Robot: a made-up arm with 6 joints.
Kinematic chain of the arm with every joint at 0, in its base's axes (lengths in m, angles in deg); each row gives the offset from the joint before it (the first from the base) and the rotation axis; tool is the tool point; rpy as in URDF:
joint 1: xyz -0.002 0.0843 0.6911 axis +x
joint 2: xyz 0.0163 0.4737 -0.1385 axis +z
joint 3: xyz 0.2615 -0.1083 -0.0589 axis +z
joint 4: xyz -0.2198 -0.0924 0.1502 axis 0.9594 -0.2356 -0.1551
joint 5: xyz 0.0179 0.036 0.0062 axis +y
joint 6: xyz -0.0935 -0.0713 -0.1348 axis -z
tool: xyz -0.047 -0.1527 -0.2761 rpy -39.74 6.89 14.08
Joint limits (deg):
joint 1: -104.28..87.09
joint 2: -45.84..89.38
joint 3: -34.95..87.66
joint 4: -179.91..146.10
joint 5: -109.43..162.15
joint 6: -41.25..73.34
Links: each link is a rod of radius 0.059 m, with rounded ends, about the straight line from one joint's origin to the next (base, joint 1, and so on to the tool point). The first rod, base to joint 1, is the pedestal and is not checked.
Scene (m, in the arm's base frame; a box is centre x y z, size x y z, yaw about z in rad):
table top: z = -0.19
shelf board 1: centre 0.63 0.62 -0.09 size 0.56 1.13 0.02 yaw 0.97
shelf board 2: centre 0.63 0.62 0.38 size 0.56 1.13 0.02 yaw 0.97
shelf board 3: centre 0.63 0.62 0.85 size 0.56 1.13 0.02 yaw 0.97
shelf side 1: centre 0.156 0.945 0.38 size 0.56 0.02 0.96 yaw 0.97
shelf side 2: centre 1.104 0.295 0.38 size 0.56 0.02 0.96 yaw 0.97
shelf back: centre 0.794 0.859 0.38 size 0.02 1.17 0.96 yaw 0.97
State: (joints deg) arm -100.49 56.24 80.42 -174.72 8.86 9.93
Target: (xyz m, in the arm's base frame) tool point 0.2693 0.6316 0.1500
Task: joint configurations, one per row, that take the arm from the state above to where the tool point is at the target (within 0.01 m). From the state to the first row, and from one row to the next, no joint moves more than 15 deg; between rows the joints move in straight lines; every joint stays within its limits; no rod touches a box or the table.
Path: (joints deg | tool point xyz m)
1: -87.81 64.52 80.90 -172.37 -0.53 7.81 | 0.3181 0.4961 0.1621
2: -75.13 72.79 81.38 -170.02 -9.91 5.69 | 0.2693 0.6316 0.1501

